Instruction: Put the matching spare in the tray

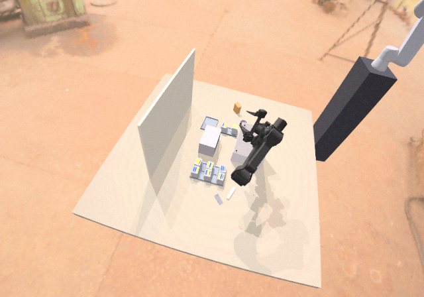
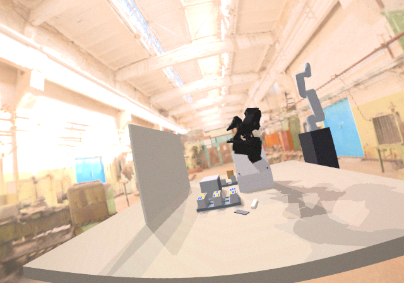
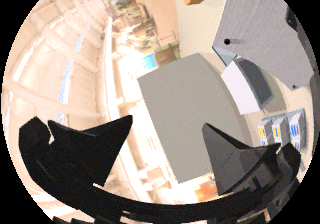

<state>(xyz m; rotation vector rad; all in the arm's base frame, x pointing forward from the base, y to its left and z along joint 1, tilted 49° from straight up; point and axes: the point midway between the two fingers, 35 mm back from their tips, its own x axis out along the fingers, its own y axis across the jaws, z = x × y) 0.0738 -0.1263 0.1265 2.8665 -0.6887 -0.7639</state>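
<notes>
My gripper tip is 15 cm short of the white mounted unit, 2 cm to the left of it and 27 cm above it. The rest, counted from my gripper tip: tall white panel (40 cm ahead, 6 cm to the right, 10 cm below).
</notes>
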